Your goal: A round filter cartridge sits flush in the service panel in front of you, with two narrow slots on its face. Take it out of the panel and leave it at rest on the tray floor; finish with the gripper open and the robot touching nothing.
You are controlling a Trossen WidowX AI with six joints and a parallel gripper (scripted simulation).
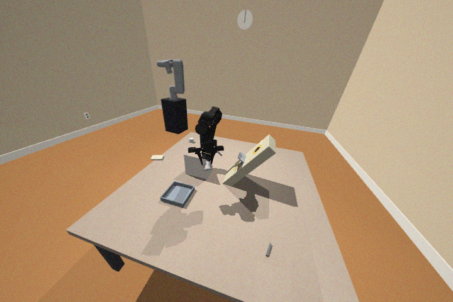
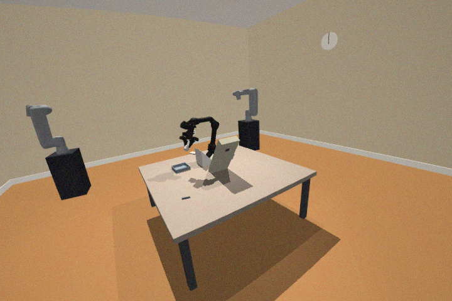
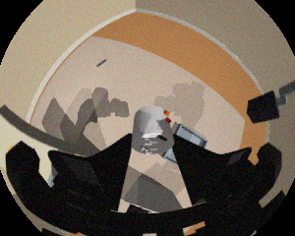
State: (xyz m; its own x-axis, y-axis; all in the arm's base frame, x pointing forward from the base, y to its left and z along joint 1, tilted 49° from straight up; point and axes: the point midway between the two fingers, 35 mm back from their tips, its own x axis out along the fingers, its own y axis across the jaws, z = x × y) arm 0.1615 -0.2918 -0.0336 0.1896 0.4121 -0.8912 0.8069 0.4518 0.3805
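The blue-grey tray is 17 cm behind my gripper tip, 5 cm to the right of it and 25 cm below it. Round my gripper tip: small cream card 59 cm behind, 20 cm to the left, 25 cm below; small dark grey stick 41 cm ahead, 15 cm to the right, 26 cm below; filter cartridge right at my gripper tip.
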